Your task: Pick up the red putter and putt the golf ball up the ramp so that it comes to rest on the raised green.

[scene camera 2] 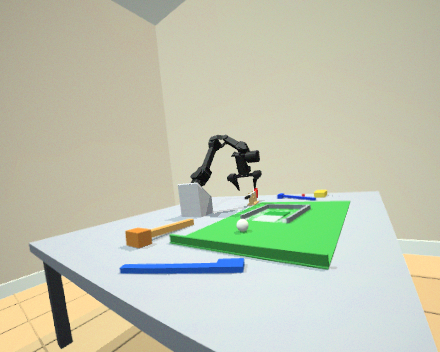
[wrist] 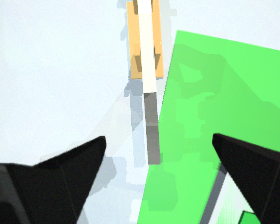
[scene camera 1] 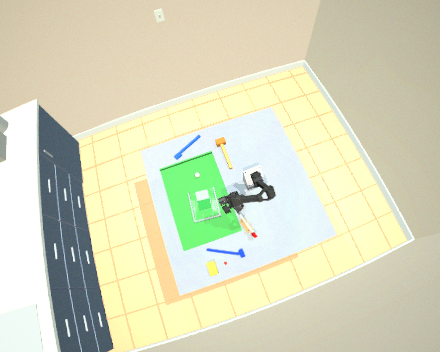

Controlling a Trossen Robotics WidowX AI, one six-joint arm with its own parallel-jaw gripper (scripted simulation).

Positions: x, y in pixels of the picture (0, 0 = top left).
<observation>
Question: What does my gripper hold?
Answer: Nothing.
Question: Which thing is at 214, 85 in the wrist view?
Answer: A green mat.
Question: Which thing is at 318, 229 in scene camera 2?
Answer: A green mat.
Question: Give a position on a green mat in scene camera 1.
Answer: At 179, 180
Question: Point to a mallet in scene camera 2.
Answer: At 138, 237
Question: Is my gripper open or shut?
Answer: Open.
</observation>
